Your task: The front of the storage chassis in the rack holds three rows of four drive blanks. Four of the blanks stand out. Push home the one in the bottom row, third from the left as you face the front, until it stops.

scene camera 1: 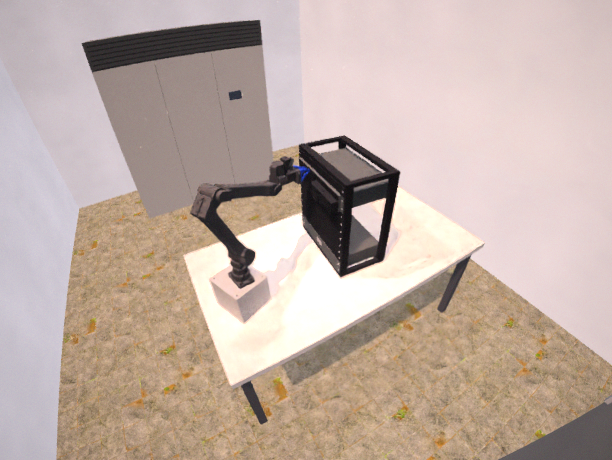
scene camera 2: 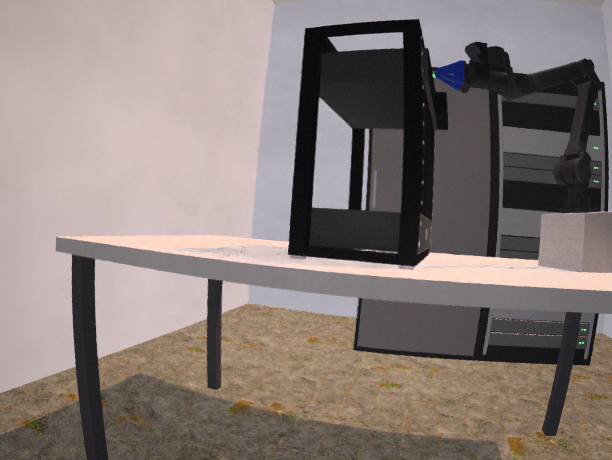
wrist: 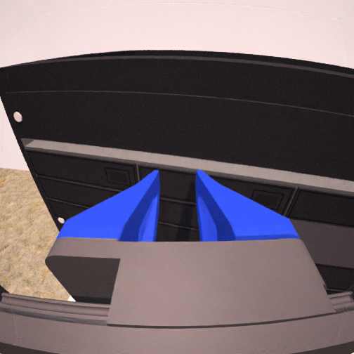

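Where they show: gripper, fingertip midpoint: (scene camera 1: pixel 308 169) (scene camera 2: pixel 435 72); arm's base, origin of the base link: (scene camera 1: pixel 241 278) (scene camera 2: pixel 578 212).
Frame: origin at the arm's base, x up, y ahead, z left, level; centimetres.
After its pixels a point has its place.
Note:
The storage chassis (scene camera 1: pixel 352 165) @(y 72.8, x 34.0, z -0.7 cm) (scene camera 2: pixel 365 75) @(y 72.7, x 26.7, z 21.7 cm) is in the upper part of the black rack (scene camera 1: pixel 345 230) @(y 48.1, x 15.8, z -20.7 cm) (scene camera 2: pixel 412 150) @(y 62.2, x 7.3, z 27.7 cm). In the wrist view, dark drive blanks show in rows below a light grey strip (wrist: pixel 150 156). A dark block (scene camera 1: pixel 325 195) @(y 45.7, x 30.9, z -9.1 cm) (scene camera 2: pixel 441 111) @(y 49.6, x 25.4, z 3.1 cm) stands out from the front. In the wrist view, a blank with a lighter upper face (wrist: pixel 322 235) stands out at the right, partly hidden by the gripper; its row is unclear. My gripper (scene camera 1: pixel 307 172) @(y 53.2, x 33.8, z 12.1 cm) (scene camera 2: pixel 434 75) @(y 53.2, x 33.8, z 12.1 cm) (wrist: pixel 177 178) is shut to a narrow gap, holds nothing, and has its blue tips close to the chassis front, left of that blank.
The rack stands on a white table (scene camera 1: pixel 320 320) @(y 20.9, x -18.0, z -33.2 cm) (scene camera 2: pixel 240 272) @(y 94.7, x -20.0, z 37.6 cm). The arm's grey base block (scene camera 1: pixel 242 297) @(y -5.4, x -0.4, z -10.0 cm) (scene camera 2: pixel 575 242) @(y 7.2, x -9.6, z 9.8 cm) stands on the same table in front of the rack. A second unit (scene camera 1: pixel 362 242) @(y 67.6, x -6.0, z -16.8 cm) (scene camera 2: pixel 355 230) @(y 73.4, x -10.6, z 20.9 cm) is at the rack's bottom. A tall grey cabinet (scene camera 1: pixel 190 115) stands behind.

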